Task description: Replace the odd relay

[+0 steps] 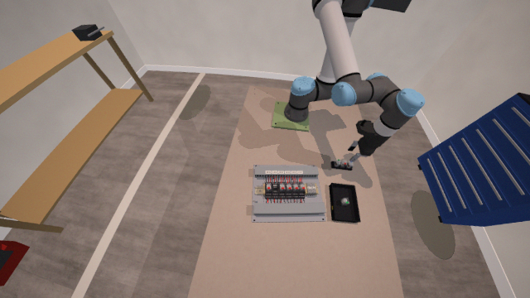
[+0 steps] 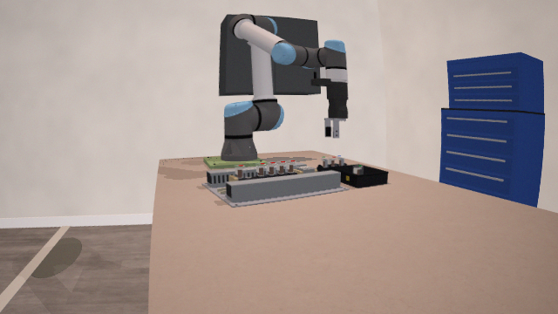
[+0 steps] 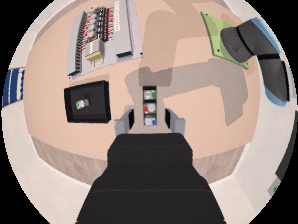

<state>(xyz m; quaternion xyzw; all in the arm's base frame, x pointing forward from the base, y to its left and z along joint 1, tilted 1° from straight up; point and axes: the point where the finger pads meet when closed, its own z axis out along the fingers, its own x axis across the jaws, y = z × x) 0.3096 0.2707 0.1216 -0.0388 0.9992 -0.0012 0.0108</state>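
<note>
Right now the black spare holder is 120 mm below my hand. Also, from my hand: grey panel 260 mm to the right, 190 mm ahead, 130 mm below; then black tray 190 mm ahead, 110 mm below.
</note>
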